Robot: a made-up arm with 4 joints.
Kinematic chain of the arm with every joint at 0, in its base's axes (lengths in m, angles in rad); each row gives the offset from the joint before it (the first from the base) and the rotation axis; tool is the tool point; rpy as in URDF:
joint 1: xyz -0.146 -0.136 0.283 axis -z
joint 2: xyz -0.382 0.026 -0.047 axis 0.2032 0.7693 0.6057
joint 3: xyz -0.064 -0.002 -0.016 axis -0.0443 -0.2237 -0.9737
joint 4: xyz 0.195 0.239 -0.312 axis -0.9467 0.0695 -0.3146
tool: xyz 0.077 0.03 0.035 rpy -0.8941 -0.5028 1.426
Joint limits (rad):
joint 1: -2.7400..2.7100
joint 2: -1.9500..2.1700
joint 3: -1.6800..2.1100
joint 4: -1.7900..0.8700
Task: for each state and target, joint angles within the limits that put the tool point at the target. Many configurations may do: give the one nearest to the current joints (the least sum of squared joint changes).
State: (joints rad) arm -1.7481 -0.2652 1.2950 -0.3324
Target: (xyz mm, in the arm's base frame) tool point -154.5 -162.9 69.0
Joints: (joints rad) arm -1.9778 -0.2501 0.5773 -0.8799
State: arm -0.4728 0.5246 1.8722 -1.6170
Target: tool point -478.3 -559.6 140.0
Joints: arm -0.1067 -0.1989 2.0789 -1.4972
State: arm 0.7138 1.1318 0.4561 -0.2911
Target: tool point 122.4 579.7 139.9
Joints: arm 1.5532 1.4531 -0.0019 -0.5860
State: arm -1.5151 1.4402 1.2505 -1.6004
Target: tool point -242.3 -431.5 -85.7
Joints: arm -0.6215 1.0560 1.7858 -1.6868
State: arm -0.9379 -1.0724 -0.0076 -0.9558
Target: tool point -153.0 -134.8 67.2
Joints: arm -0.8785 -0.2543 0.6208 -0.3515
